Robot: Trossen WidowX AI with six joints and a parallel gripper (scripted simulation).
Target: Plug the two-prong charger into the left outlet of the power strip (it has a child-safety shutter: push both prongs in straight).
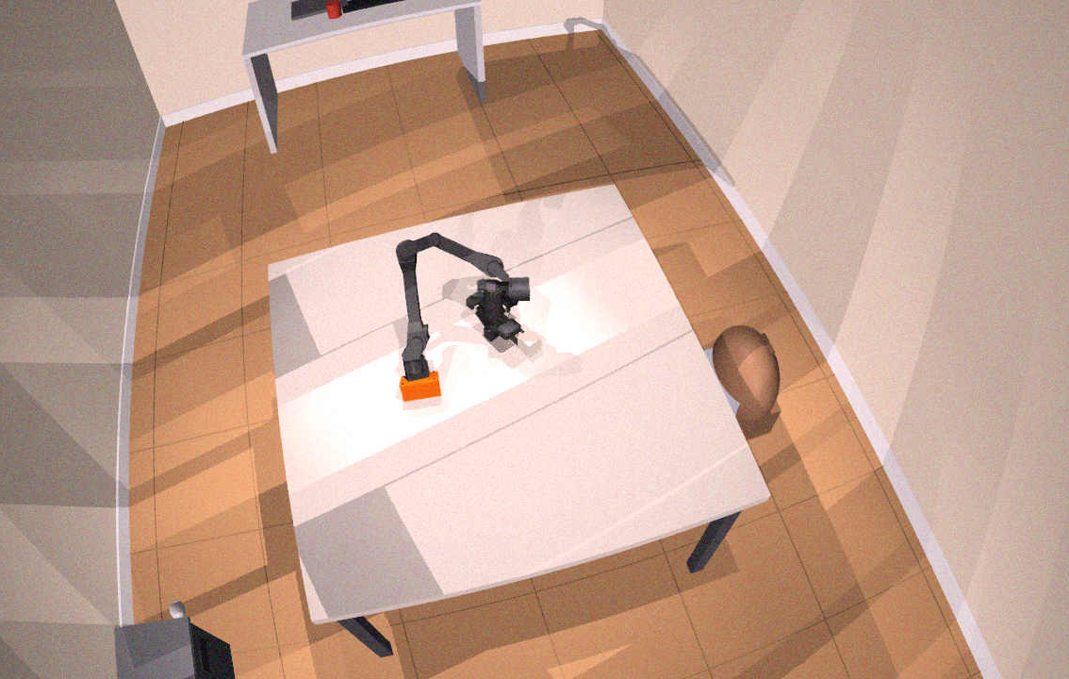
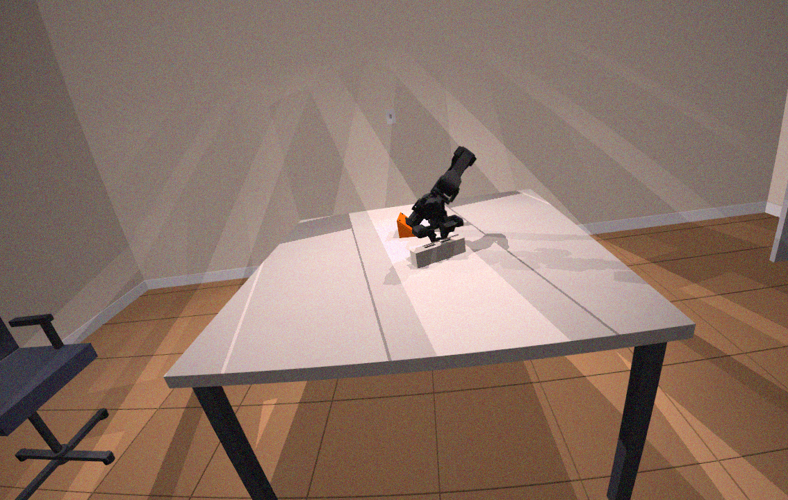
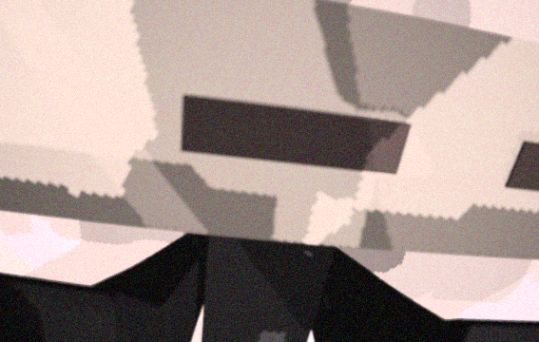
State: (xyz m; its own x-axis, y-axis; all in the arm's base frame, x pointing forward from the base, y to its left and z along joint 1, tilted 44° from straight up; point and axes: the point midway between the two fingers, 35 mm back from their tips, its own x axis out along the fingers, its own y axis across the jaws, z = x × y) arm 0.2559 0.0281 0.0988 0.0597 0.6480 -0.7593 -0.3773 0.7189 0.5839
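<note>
My gripper tip is now 20 mm short of the dark grey charger, 10 mm to the right of it and 10 mm below it.
</note>
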